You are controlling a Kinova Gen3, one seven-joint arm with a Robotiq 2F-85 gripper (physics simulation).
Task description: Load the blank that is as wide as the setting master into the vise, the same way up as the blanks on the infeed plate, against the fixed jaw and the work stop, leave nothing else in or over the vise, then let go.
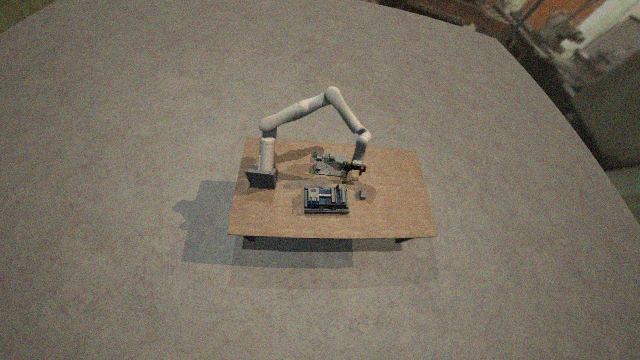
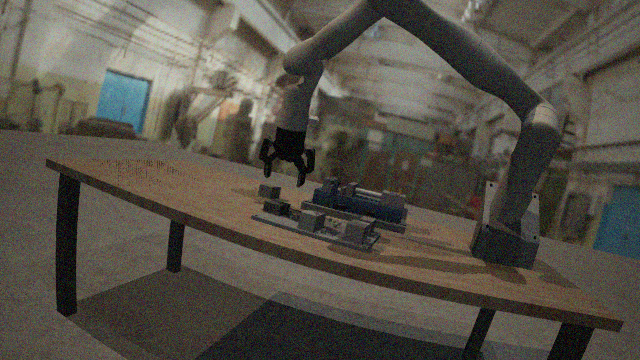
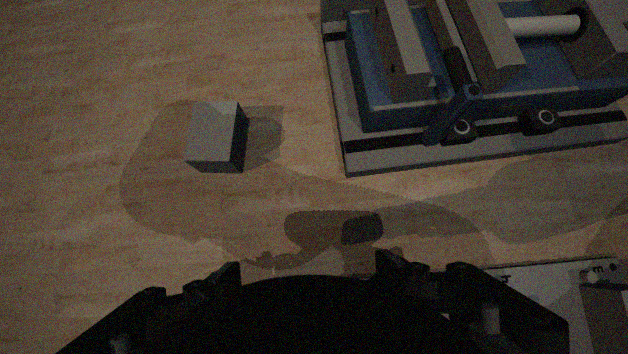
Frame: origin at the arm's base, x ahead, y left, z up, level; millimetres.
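Seen in the pictures: gripper, fingertip midpoint: (image 1: pixel 353 174) (image 2: pixel 282 181) (image 3: pixel 308 271); arm's base at its link origin: (image 1: pixel 265 169) (image 2: pixel 504 210).
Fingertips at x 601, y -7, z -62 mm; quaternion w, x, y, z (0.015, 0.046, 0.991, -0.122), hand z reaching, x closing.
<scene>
Pixels of each thing's top centre, then the offset from my fingertips to it. Level surfaces: height alone.
- loose grey block at its top centre: (image 3: pixel 210 129) (image 2: pixel 270 185) (image 1: pixel 363 193) 71 mm ahead, 131 mm right, 34 mm down
- blue vise at its top centre: (image 2: pixel 364 184) (image 1: pixel 328 195) 199 mm back, 162 mm right, 29 mm up
- infeed plate at its top centre: (image 2: pixel 320 225) (image 1: pixel 330 164) 140 mm back, 125 mm left, 62 mm down
- wooden table at its surface level: 71 mm down
My gripper (image 1: pixel 355 171) (image 2: pixel 284 180) (image 3: pixel 308 271) is open and empty, high above the table between the vise and the infeed plate. A loose grey block (image 1: pixel 362 194) (image 2: pixel 269 190) (image 3: pixel 211 131) lies on the table beyond the vise's end, apart from the fingers. The blue vise (image 1: pixel 326 201) (image 2: pixel 357 204) (image 3: pixel 400 113) stands on a grey base; no block is plain between its jaws, and an arm (image 3: pixel 455 111) rises at its side. The infeed plate (image 1: pixel 323 172) (image 2: pixel 287 224) (image 3: pixel 530 280) carries several blocks, including a dark one (image 2: pixel 276 207) and grey ones (image 2: pixel 311 220) (image 2: pixel 356 231). I cannot tell which is the setting master.
The wooden table (image 1: pixel 395 210) (image 2: pixel 200 200) (image 3: pixel 75 200) bears everything. The robot's base (image 1: pixel 262 178) (image 2: pixel 505 247) stands at one end. The vise and the infeed plate lie side by side with a narrow strip of table between them. The arm's shadows darken the wood.
</scene>
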